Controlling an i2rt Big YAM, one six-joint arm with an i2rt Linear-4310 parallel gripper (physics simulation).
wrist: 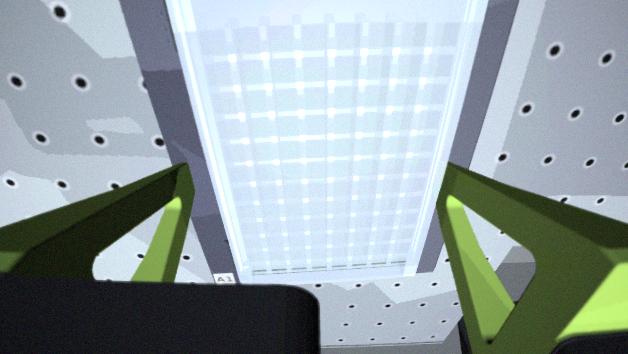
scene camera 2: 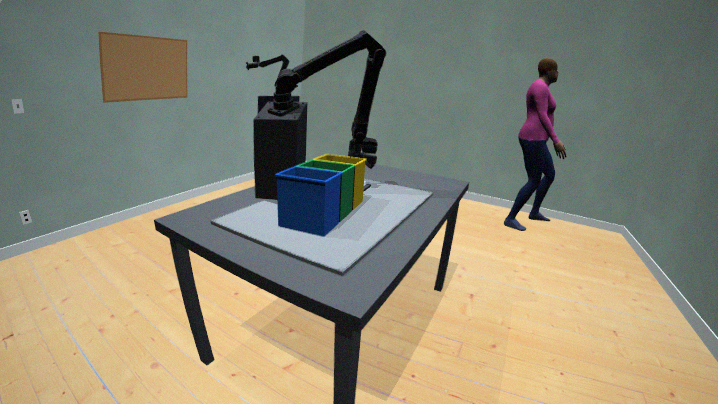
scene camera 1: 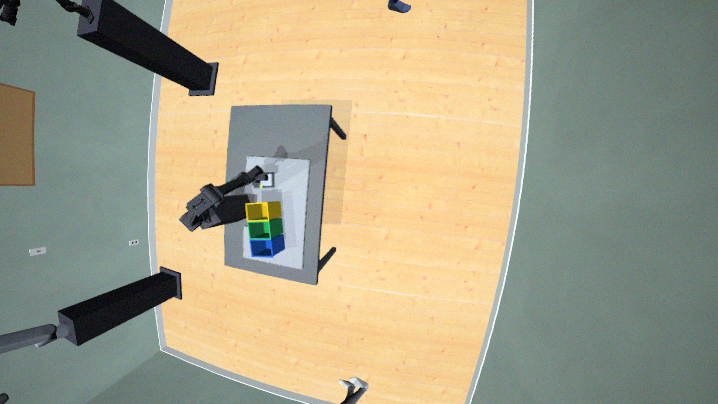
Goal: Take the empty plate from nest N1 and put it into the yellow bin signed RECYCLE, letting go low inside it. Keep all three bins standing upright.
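Pixels of known places: gripper, fingertip midpoint: (wrist: 313, 175); arm's base, origin of the base link: (scene camera 2: 283, 109) (scene camera 1: 203, 213).
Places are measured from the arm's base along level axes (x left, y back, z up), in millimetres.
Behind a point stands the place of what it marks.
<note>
The clear, gridded plate (wrist: 327, 150) {x 256, y -215, z -337 mm} (scene camera 1: 269, 182) {x 240, y -251, z -347 mm} sits in a dark nest frame (wrist: 162, 95) {x 311, y -223, z -351 mm}; no N1 sign is readable. A small A1 label shows at the frame's near left corner in the wrist view. My gripper (wrist: 313, 175) {x 257, y -197, z -346 mm} is open, with green fingers on either side of the plate in the wrist view, apart from it; their height above it is hard to tell. In scene camera 2 the fingertips are hidden behind the bins. The yellow bin (scene camera 1: 274, 210) {x 46, y -363, z -271 mm} (scene camera 2: 359, 181) {x 48, y -363, z -262 mm} stands upright beside the nest. Its RECYCLE sign does not show.
The green bin (scene camera 1: 276, 228) {x -85, y -389, z -273 mm} (scene camera 2: 346, 193) {x -87, y -389, z -272 mm} and blue bin (scene camera 1: 278, 245) {x -212, y -415, z -275 mm} (scene camera 2: 301, 206) {x -282, y -347, z -276 mm} stand upright in a row with the yellow one. All are on a light perforated board (scene camera 1: 296, 200) {x 131, y -486, z -362 mm} (scene camera 2: 396, 211) {x 87, y -515, z -363 mm} on the grey table (scene camera 1: 276, 125) {x 686, y -237, z -376 mm} (scene camera 2: 281, 281) {x -519, y -477, z -376 mm}. A person (scene camera 2: 539, 115) stands beyond the table.
</note>
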